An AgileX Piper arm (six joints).
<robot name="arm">
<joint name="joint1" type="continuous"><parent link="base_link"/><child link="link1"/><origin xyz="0 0 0.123" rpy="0 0 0"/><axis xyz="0 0 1"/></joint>
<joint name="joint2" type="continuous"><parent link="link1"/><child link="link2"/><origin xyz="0 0 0" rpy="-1.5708 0 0"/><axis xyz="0 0 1"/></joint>
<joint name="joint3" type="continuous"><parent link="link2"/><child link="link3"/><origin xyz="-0.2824 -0.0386 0" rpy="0 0 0"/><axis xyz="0 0 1"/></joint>
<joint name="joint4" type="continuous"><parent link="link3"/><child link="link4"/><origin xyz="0.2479 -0.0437 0" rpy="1.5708 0 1.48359"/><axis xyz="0 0 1"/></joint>
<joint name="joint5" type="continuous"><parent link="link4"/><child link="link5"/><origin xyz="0 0 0" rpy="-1.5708 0 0"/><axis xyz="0 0 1"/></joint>
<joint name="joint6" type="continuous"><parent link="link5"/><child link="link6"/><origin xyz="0 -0.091 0" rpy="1.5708 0 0"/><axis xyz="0 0 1"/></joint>
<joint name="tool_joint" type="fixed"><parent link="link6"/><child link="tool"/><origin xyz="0 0 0" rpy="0 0 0"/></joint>
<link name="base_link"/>
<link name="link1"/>
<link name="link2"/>
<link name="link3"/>
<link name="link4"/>
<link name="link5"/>
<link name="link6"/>
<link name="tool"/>
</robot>
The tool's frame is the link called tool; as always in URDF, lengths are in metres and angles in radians. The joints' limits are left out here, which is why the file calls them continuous.
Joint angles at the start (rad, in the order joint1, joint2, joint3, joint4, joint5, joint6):
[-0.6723 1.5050 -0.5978 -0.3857 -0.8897 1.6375]
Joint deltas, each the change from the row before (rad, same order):
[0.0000 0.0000 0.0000 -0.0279 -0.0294 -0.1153]
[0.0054 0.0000 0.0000 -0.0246 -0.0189 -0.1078]
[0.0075 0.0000 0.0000 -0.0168 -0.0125 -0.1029]
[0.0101 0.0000 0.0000 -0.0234 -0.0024 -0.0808]
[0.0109 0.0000 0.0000 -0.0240 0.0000 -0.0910]
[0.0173 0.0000 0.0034 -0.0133 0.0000 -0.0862]
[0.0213 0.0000 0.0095 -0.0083 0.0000 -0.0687]
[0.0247 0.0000 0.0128 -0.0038 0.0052 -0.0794]
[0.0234 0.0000 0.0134 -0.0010 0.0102 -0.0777]
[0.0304 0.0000 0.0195 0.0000 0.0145 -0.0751]
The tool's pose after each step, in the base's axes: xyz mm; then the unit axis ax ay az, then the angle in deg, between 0 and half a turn. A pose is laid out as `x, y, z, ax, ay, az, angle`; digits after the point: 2 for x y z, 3 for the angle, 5 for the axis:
247.48, -159.83, 243.79, 0.64934, 0.63659, 0.41607, 98.338
248.99, -156.38, 244.94, 0.60744, 0.69470, 0.38525, 95.571
250.55, -153.04, 245.66, 0.56603, 0.74550, 0.35191, 93.284
252.57, -148.86, 245.33, 0.52427, 0.78806, 0.32265, 92.176
254.62, -144.47, 244.76, 0.47531, 0.83165, 0.28712, 91.164
256.85, -138.81, 243.51, 0.42828, 0.86680, 0.25543, 90.500
258.57, -131.86, 240.75, 0.38779, 0.89179, 0.23310, 90.496
259.97, -124.16, 236.80, 0.34396, 0.91621, 0.20554, 90.820
260.82, -117.06, 232.35, 0.30250, 0.93660, 0.17687, 91.471
261.19, -107.78, 226.00, 0.25971, 0.95359, 0.15237, 92.837

